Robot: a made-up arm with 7 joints. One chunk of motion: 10 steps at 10 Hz.
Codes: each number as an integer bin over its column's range. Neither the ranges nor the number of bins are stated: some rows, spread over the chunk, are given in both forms.
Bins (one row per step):
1: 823 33 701 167 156 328 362
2: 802 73 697 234 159 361 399
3: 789 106 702 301 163 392 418
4: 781 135 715 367 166 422 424
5: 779 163 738 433 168 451 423
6: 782 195 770 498 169 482 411
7: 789 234 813 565 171 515 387
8: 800 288 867 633 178 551 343
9: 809 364 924 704 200 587 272
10: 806 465 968 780 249 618 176
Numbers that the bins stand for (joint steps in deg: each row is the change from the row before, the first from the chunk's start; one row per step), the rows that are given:
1: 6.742 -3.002 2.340 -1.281 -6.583 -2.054 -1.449
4: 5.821 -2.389 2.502 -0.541 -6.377 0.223 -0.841
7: 5.996 -1.795 3.640 0.193 -6.274 2.475 -1.204
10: 6.369 -0.407 5.440 0.989 -4.665 4.971 -3.273
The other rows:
2: 6.281 -2.762 2.293 -1.033 -6.521 -1.255 -1.086
3: 5.996 -2.563 2.351 -0.785 -6.439 -0.504 -0.899
5: 5.777 -2.221 2.769 -0.296 -6.336 0.925 -0.850
6: 5.843 -2.029 3.141 -0.056 -6.315 1.676 -0.968
8: 6.238 -1.470 4.267 0.444 -6.130 3.348 -1.635
9: 6.435 -1.014 4.929 0.707 -5.676 4.220 -2.332

